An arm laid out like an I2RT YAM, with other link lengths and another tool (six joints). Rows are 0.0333 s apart.
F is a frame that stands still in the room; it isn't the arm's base.
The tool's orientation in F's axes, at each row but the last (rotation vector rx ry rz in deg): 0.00 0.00 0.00; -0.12 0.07 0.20; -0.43 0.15 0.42; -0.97 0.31 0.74; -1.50 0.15 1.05; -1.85 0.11 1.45
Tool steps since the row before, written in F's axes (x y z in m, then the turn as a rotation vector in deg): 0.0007 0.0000 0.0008 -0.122 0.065 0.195; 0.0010 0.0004 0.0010 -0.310 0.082 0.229; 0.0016 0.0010 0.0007 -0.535 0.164 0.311; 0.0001 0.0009 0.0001 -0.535 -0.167 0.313; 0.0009 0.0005 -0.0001 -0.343 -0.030 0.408; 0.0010 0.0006 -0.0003 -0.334 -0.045 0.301
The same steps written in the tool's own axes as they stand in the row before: 0.0007 0.0000 0.0008 -0.122 0.065 0.195; 0.0010 0.0004 0.0010 -0.310 0.083 0.229; 0.0016 0.0010 0.0007 -0.535 0.166 0.311; 0.0001 0.0009 0.0001 -0.539 -0.165 0.307; 0.0009 0.0005 -0.0001 -0.345 -0.034 0.406; 0.0010 0.0006 -0.0003 -0.336 -0.046 0.299
